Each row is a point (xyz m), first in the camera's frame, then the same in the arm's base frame.
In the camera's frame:
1: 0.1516 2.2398 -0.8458
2: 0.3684 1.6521 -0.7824
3: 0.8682 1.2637 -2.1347
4: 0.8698 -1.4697 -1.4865
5: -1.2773 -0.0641 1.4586
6: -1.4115 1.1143 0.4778
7: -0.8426 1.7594 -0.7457
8: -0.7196 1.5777 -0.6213
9: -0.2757 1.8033 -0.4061
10: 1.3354 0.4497 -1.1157
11: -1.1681 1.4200 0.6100
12: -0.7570 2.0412 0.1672
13: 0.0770 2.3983 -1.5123
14: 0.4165 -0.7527 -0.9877
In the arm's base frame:
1: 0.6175 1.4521 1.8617
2: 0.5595 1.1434 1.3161
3: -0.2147 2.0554 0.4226
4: -0.8580 -0.0252 -1.3519
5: 0.4039 -2.0963 1.7104
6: 0.1197 -0.7616 2.4220
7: -0.1129 0.7031 2.2290
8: -0.0249 0.5565 2.0436
9: 0.4834 0.7158 1.9411
10: 0.4441 1.0425 -0.2551
11: 0.4806 -0.5758 2.4957
12: 0.6761 0.2663 2.5557
13: 0.1790 1.9832 1.8857
14: -0.5085 -0.1262 -0.4375

